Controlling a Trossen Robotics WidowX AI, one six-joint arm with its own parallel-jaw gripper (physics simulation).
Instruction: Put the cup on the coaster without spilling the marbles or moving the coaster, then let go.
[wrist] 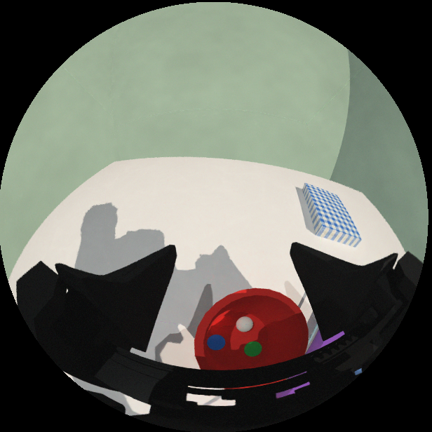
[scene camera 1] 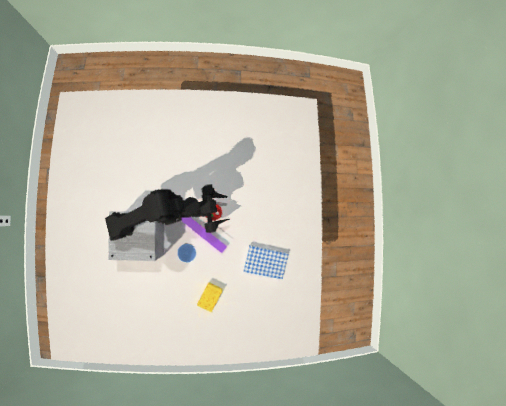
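Pixels of known places: gripper, fingertip midpoint: (scene camera 1: 228, 208); arm's base, link origin: (scene camera 1: 123, 227).
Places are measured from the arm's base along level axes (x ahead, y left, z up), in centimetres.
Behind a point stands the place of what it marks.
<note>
The red cup (scene camera 1: 218, 212) {z -12.4, x 36.9, y 3.1 cm} (wrist: 282, 316) stands upright, partly hidden by my gripper in both views. In the wrist view a white marble (wrist: 244, 324), a blue marble (wrist: 216, 342) and a green marble (wrist: 253, 349) lie inside it. My gripper (scene camera 1: 228, 208) {z -7.4, x 41.1, y 4.4 cm} (wrist: 235, 250) is open, with nothing held, and its fingers are spread to either side of the cup as seen from above. The exact height of the fingers over the table is hard to tell. The coaster, a flat blue disc (scene camera 1: 186, 253) {z -14.2, x 21.3, y -13.6 cm}, lies below and left of the cup in the scene view.
A purple bar (scene camera 1: 214, 241) {z -12.0, x 34.1, y -9.2 cm} (wrist: 334, 340) lies diagonally between cup and coaster. A blue-and-white checkered block (scene camera 1: 266, 261) {z -12.1, x 55.9, y -20.3 cm} (wrist: 332, 212) lies to the right in the scene view. A yellow sponge (scene camera 1: 210, 297) {z -11.6, x 29.9, y -33.4 cm} lies below the coaster there. The grey base block (scene camera 1: 132, 242) {z 0.1, x 3.1, y -6.0 cm} stands left.
</note>
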